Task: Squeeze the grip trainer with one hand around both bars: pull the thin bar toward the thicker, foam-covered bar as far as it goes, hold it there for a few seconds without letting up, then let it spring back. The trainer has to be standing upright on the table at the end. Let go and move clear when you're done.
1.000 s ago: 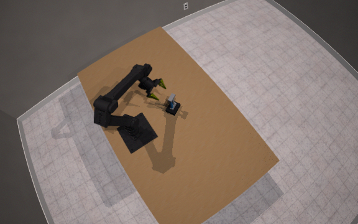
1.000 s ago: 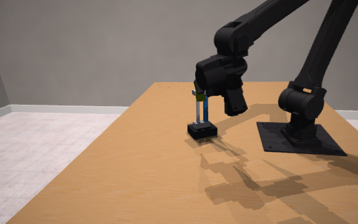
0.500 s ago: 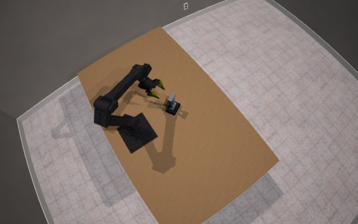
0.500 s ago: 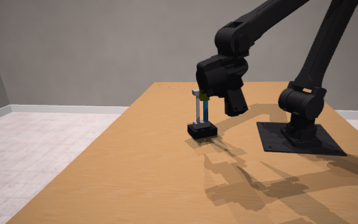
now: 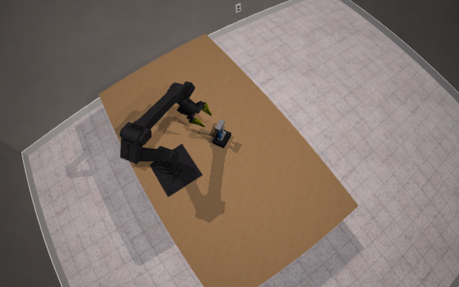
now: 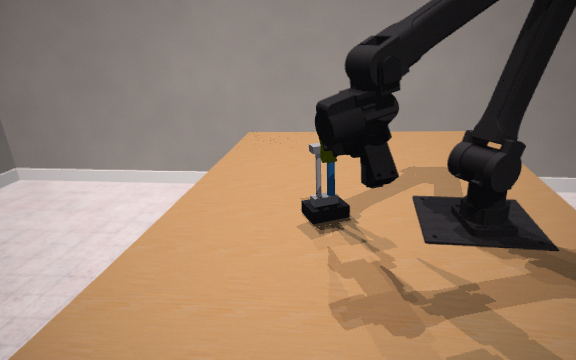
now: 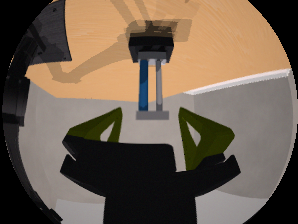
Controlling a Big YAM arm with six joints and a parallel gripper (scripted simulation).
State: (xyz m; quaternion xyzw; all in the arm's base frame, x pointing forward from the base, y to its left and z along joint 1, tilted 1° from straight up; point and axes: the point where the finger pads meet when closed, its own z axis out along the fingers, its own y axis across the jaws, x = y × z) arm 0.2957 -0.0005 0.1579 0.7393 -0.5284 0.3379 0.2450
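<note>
Right now the thin grey bar is 4 cm ahead of my hand, 7 cm to the right of it and 6 cm below it. The rest, counted from my hand: grip trainer 3 cm ahead, 7 cm to the right, 7 cm below.
</note>
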